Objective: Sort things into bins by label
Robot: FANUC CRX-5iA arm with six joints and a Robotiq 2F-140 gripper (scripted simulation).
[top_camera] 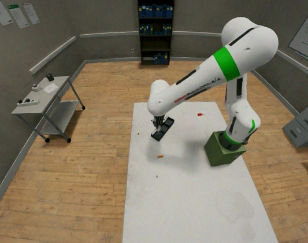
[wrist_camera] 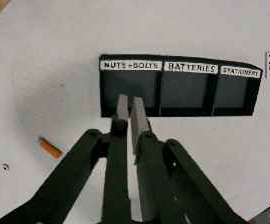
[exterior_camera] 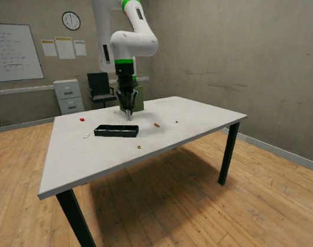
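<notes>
The red piece is 49 cm behind my hand, 15 cm to the right of it and 12 cm below it. Also, from my hand: yellow ring: 16 cm ahead, 6 cm to the right, 12 cm below; black bin tray: 6 cm behind, 6 cm to the right, 10 cm below; orange object: 3 cm ahead, 19 cm to the left, 12 cm below.
</notes>
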